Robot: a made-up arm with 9 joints. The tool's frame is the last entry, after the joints.
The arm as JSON. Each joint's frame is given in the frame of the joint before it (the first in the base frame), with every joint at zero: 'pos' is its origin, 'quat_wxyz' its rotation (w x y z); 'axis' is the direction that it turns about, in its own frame. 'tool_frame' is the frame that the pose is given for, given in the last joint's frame.
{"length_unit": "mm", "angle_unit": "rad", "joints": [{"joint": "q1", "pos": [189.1, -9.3, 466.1], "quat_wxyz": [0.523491, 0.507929, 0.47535, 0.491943], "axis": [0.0, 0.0, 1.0]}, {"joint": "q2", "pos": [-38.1, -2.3, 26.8], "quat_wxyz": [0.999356, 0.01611, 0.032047, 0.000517], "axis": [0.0, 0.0, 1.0]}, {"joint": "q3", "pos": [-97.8, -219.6, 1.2], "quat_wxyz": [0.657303, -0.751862, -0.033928, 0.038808], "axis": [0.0, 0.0, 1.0]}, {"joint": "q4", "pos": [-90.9, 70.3, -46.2], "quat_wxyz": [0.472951, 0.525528, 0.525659, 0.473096], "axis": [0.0, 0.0, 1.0]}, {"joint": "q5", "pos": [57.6, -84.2, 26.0], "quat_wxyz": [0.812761, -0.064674, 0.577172, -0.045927], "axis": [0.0, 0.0, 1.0]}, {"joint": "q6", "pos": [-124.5, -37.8, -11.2], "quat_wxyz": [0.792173, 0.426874, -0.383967, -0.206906], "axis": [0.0, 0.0, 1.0]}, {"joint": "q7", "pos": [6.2, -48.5, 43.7], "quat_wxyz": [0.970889, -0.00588, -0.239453, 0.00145], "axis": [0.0, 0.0, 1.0]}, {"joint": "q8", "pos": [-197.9, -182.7, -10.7], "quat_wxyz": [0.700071, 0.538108, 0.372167, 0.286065], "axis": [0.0, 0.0, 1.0]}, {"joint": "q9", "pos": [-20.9, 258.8, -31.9], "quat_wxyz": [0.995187, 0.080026, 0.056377, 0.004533], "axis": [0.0, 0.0, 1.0]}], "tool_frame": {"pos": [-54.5, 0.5, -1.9], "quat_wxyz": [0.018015, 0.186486, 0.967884, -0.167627]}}
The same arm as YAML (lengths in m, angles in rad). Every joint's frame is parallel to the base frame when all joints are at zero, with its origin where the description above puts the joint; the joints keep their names.
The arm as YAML. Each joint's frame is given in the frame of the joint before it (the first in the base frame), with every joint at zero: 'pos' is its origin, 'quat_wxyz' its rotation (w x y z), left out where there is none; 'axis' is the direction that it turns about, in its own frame. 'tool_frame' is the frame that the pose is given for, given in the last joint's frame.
length_unit: m
angle_unit: rad
joints:
  - joint: q1
    pos: [0.1891, -0.0093, 0.4661]
    axis: [0.997427, -0.064102, 0.032101]
  - joint: q2
    pos: [0.0244, -0.0397, -0.0015]
    axis: "+x"
  - joint: q3
    pos: [0.0012, -0.0973, -0.2198]
    axis: [-0.132894, -0.104995, 0.985553]
  - joint: q4
    pos: [-0.0623, -0.0855, -0.0644]
    axis: "+y"
  - joint: q5
    pos: [-0.0458, 0.026, -0.0911]
    axis: [-0.942633, 0.325411, -0.074503]
  - joint: q6
    pos: [0.0537, 0.1184, -0.0123]
    axis: [-0.0122, 0.924495, -0.380998]
  - joint: q7
    pos: [0.038, 0.0294, -0.0446]
    axis: [0.217305, 0.975425, 0.036401]
  - joint: q8
    pos: [0.2462, -0.069, 0.0852]
    axis: [0.112604, 0.159006, -0.980835]
  - joint: q9
    pos: [0.0143, 0.2503, 0.0747]
    axis: "-z"
tool_frame:
  pos: [0.0545, 0.0001, 0.0019]
  quat_wxyz: [0.968532, 0.167562, -0.018604, 0.183089]

